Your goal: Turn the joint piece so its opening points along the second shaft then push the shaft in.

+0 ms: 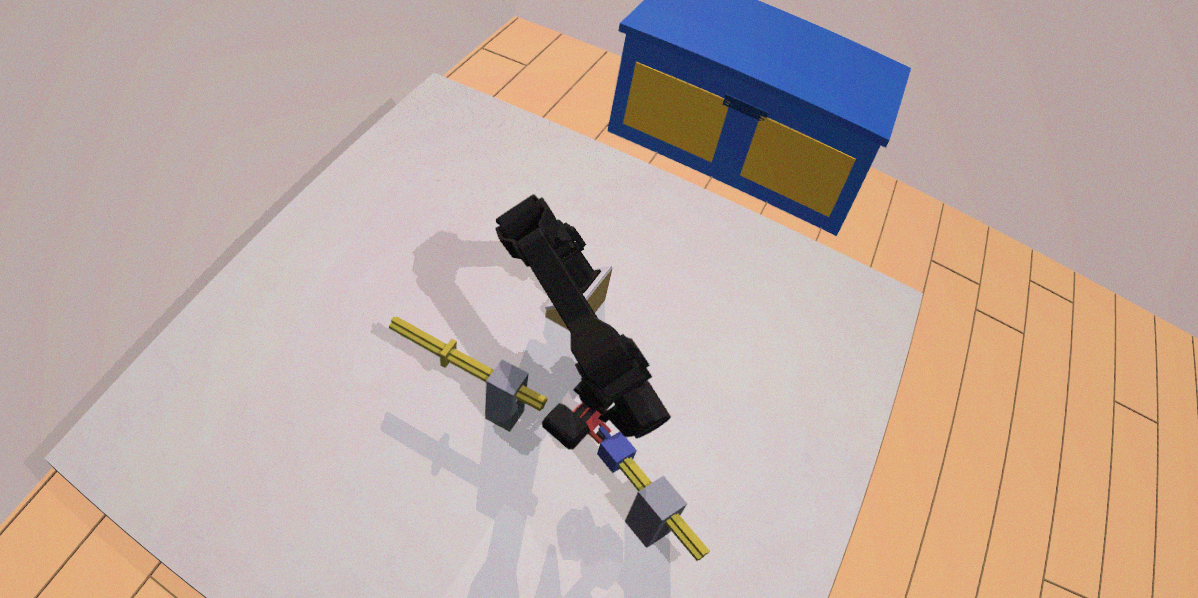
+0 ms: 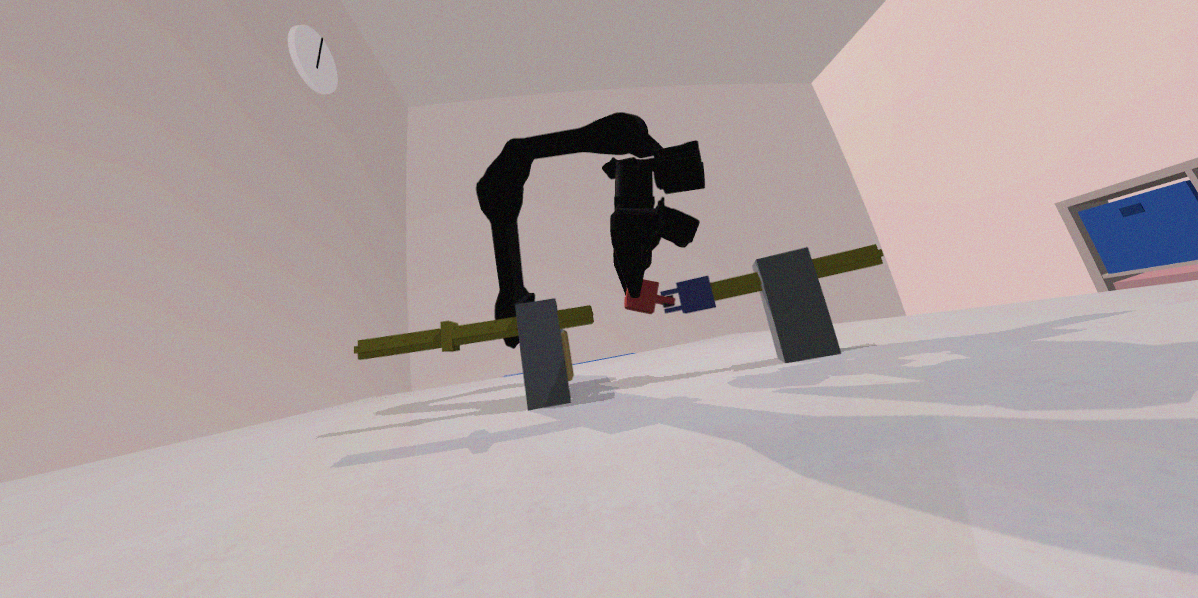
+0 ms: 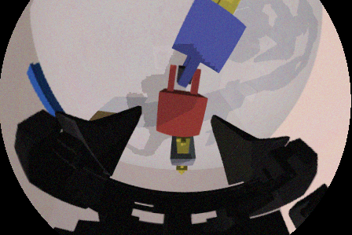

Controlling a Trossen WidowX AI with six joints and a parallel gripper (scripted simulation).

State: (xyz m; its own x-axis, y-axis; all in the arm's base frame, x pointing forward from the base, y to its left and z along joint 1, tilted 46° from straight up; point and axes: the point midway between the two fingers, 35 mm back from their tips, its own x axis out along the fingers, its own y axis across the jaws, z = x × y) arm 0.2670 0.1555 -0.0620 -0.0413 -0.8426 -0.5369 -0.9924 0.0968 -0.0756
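Now: the red joint piece 2 cm to the left of my gripper tip.
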